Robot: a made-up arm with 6 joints.
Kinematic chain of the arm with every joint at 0, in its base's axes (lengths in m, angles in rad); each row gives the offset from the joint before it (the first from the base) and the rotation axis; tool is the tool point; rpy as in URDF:
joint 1: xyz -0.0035 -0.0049 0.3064 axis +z
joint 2: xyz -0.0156 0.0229 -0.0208 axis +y
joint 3: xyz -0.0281 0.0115 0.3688 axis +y
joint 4: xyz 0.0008 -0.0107 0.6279 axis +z
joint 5: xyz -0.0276 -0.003 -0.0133 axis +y
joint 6: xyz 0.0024 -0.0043 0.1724 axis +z
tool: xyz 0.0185 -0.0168 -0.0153 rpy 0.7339 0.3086 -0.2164
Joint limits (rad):
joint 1: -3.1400..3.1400
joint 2: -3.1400..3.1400
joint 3: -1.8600..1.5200
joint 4: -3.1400..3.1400
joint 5: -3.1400..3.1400
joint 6: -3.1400..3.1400
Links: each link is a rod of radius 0.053 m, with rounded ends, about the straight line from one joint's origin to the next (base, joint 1, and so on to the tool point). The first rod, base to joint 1, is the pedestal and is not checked.
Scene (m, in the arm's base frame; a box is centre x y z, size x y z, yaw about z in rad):
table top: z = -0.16
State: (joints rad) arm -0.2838 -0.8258 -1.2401 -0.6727 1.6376 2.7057
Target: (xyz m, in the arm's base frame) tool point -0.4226 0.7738 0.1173
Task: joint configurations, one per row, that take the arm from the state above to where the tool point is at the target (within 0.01 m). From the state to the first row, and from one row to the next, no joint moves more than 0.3 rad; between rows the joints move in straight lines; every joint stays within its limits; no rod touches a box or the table.
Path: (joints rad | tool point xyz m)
1: -0.5603 -0.8926 -1.2567 -0.6362 1.6134 2.7065 | -0.7859 0.4379 0.2546
2: -0.8369 -0.9595 -1.2733 -0.5998 1.5893 2.7073 | -0.6292 0.6343 0.1858
3: -1.1134 -1.0263 -1.2900 -0.5633 1.5651 2.7081 | -0.4226 0.7738 0.1173

